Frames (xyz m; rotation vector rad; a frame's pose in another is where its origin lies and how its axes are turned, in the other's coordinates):
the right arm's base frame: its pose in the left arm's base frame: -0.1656 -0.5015 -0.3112 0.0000 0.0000 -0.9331
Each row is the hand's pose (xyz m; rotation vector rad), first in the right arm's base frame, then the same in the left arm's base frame.
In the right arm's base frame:
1: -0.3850 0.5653 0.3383 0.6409 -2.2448 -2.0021
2: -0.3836 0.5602 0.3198 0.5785 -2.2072 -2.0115
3: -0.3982 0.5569 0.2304 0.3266 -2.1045 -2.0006
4: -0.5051 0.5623 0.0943 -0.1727 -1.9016 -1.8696
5: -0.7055 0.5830 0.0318 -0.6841 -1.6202 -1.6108
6: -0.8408 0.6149 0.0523 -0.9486 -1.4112 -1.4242
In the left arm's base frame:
1: 0.0594 0.1444 0.0271 0.3843 2.0154 1.6118
2: 0.0561 0.1402 0.0086 0.4251 1.9923 1.6650
3: 0.0448 0.1500 -0.0808 0.6200 1.9185 1.8288
4: -0.0145 0.2391 -0.2169 1.0872 1.7452 2.1075
5: -0.1172 0.4124 -0.2794 -1.5921 -1.3539 -2.2164
6: -0.1721 0.5401 -0.2589 -1.7288 -0.9725 -2.0631

